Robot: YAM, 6 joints.
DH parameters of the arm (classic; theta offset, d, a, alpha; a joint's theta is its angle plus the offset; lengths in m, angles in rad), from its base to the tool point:
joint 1: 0 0.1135 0.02 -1.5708
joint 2: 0 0 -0.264 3.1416
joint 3: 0.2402 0 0.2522 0
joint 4: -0.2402 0 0.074 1.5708
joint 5: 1.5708 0 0 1.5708
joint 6: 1.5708 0.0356 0 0
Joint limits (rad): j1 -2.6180..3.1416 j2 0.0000..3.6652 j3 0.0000..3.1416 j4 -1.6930..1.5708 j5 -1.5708..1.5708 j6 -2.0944..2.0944
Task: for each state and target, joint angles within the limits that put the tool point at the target. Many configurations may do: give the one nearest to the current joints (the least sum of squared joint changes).
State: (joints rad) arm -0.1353 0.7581 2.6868 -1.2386 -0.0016 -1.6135
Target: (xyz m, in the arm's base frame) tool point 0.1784 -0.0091 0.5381
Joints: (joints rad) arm -0.0543 1.3556 2.1894 -1.3597 -0.0169 -1.6135
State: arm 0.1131 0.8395 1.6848 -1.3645 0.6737 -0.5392
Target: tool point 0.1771 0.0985 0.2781
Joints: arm 0.6007 1.2880 1.1082 -1.3556 0.5575 -0.5392
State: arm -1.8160 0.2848 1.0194 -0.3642 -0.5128 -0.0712
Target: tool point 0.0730 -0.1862 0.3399
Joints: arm -1.2910 0.8922 0.8707 -0.3088 -0.5543 -0.0712
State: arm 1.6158 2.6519 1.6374 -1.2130 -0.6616 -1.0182
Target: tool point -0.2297 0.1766 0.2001
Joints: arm 2.4059 1.9034 1.3428 -1.6072 -0.7113 -1.0182
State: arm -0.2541 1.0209 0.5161 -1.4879 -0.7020 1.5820
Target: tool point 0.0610 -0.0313 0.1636
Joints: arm -0.7146 1.0090 0.4413 -1.5131 -0.4767 1.5820
